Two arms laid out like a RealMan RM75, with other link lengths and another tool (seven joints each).
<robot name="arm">
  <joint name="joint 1" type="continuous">
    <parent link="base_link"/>
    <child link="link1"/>
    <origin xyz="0 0 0.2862"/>
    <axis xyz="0 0 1"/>
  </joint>
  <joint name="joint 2" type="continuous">
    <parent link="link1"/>
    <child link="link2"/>
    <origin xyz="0 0 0"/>
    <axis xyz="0 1 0"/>
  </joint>
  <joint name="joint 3" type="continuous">
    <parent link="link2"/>
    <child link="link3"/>
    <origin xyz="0 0 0.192"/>
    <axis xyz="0 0 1"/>
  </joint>
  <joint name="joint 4" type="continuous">
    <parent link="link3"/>
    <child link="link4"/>
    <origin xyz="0 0 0"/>
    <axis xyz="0 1 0"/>
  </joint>
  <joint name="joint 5" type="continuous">
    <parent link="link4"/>
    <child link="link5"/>
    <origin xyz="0 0 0.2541"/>
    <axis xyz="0 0 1"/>
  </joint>
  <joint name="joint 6" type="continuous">
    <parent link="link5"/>
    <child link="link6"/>
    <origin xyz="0 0 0"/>
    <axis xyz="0 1 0"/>
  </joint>
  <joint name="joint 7" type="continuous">
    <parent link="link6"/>
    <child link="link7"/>
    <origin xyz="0 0 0.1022"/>
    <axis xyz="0 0 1"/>
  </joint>
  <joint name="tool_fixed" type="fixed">
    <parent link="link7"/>
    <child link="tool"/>
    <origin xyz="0.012 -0.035 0.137" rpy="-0.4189 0 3.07"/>
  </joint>
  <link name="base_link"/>
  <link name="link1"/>
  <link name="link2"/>
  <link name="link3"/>
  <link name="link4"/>
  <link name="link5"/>
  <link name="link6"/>
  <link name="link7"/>
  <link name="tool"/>
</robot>
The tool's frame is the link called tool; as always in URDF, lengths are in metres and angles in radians. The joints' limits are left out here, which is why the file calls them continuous.
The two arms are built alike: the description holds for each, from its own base.
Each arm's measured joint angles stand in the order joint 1, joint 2, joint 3, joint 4, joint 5, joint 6, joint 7.
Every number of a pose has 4 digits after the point. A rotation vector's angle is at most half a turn.
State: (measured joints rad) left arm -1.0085 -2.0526 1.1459 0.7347 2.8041 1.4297 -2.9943; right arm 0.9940 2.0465 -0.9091 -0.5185 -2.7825 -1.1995 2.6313
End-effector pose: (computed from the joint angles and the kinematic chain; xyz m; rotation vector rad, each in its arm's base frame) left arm -0.2229 0.4443 -0.0056 1.4059 -1.8214 -0.9993; right arm 0.2703 0.4378 -0.0300 1.2272 2.1409 0.9884
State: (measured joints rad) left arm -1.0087 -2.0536 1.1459 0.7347 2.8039 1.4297 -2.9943; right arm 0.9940 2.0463 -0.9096 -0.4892 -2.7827 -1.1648 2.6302
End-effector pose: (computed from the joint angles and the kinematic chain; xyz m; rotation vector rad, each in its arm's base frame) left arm -0.2226 0.4441 -0.0061 1.4058 -1.8223 -0.9981; right arm 0.2763 0.4374 -0.0342 1.2340 2.1315 0.9997
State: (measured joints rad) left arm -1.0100 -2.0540 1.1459 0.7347 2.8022 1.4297 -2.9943; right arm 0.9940 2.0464 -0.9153 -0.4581 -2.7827 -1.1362 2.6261
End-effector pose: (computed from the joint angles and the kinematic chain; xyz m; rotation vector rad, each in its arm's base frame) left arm -0.2216 0.4442 -0.0065 1.4060 -1.8248 -0.9972; right arm 0.2828 0.4347 -0.0393 1.2316 2.1230 1.0000
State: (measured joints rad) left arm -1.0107 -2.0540 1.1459 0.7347 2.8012 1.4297 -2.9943; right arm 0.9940 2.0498 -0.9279 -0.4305 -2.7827 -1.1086 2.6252
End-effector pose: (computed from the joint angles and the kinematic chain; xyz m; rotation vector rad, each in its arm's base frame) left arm -0.2212 0.4444 -0.0067 1.4062 -1.8261 -0.9968; right arm 0.2884 0.4314 -0.0451 1.2231 2.1151 0.9990
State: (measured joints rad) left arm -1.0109 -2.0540 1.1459 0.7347 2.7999 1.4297 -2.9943; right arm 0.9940 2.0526 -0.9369 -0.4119 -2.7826 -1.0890 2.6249
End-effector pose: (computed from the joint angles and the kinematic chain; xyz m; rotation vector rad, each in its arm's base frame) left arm -0.2208 0.4444 -0.0069 1.4070 -1.8271 -0.9961; right arm 0.2921 0.4292 -0.0492 1.2170 2.1098 0.9991
